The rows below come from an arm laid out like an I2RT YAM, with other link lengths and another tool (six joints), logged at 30 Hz.
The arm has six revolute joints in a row. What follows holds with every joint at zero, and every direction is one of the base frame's.
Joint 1 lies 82.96 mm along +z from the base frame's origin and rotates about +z.
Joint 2 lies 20 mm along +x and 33.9 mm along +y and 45.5 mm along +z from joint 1 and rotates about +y.
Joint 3 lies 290.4 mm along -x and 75.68 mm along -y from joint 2 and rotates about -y.
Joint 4 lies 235.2 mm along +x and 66.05 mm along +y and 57.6 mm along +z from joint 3 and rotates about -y.
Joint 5 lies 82.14 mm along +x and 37.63 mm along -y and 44.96 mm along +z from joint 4 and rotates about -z.
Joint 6 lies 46.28 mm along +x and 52.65 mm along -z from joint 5 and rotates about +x.
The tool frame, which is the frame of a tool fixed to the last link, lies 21 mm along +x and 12 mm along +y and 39 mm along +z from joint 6; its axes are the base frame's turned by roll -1.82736, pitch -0.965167 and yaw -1.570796 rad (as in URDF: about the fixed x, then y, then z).
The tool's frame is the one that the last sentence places.
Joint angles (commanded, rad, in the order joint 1, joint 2, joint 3, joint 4, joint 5, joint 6), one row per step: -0.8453 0.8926 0.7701 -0.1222 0.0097 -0.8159; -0.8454 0.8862 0.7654 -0.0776 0.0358 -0.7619; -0.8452 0.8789 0.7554 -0.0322 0.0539 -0.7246; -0.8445 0.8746 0.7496 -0.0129 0.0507 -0.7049; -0.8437 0.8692 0.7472 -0.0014 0.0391 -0.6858; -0.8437 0.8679 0.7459 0.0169 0.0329 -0.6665; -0.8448 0.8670 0.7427 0.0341 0.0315 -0.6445; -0.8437 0.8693 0.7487 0.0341 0.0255 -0.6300; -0.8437 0.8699 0.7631 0.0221 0.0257 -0.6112; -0.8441 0.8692 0.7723 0.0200 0.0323 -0.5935; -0.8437 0.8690 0.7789 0.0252 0.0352 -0.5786; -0.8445 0.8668 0.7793 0.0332 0.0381 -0.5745; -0.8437 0.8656 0.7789 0.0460 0.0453 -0.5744; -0.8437 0.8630 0.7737 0.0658 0.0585 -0.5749
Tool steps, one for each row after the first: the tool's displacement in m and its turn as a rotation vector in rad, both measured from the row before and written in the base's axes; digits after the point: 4 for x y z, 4 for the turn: -0.0016 -0.0025 0.0078 -0.0044 -0.0666 -0.0374; -0.0016 -0.0012 0.0056 -0.0110 -0.0545 -0.0242; -0.0006 0.0006 0.0022 -0.0009 -0.0274 0.0010; -0.0006 0.0015 0.0026 0.0021 -0.0255 0.0098; -0.0003 0.0003 0.0032 -0.0010 -0.0275 0.0040; -0.0006 -0.0004 0.0023 0.0030 -0.0268 -0.0019; 0.0004 0.0000 0.0024 0.0069 -0.0139 0.0058; -0.0005 -0.0001 0.0043 0.0107 -0.0155 -0.0018; -0.0009 -0.0004 0.0040 0.0052 -0.0183 -0.0084; -0.0006 -0.0001 0.0039 0.0004 -0.0193 -0.0035; -0.0007 0.0001 0.0019 -0.0054 -0.0101 -0.0039; -0.0004 0.0000 0.0020 -0.0103 -0.0089 -0.0064; -0.0009 -0.0003 0.0015 -0.0134 -0.0107 -0.0132
